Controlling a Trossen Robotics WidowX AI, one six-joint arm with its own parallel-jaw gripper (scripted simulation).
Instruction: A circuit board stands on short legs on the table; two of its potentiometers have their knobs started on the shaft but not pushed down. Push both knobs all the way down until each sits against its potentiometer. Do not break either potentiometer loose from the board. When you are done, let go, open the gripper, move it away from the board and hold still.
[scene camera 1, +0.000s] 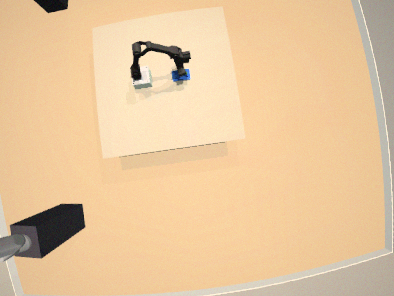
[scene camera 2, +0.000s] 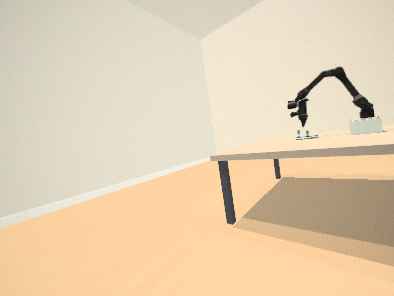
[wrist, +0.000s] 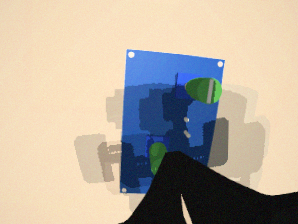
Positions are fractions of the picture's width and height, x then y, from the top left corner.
Scene:
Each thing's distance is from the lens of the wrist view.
my gripper (wrist: 0.58, 0.71): 0.10 m
knob (wrist: 0.69, 0.40): 0.12 m

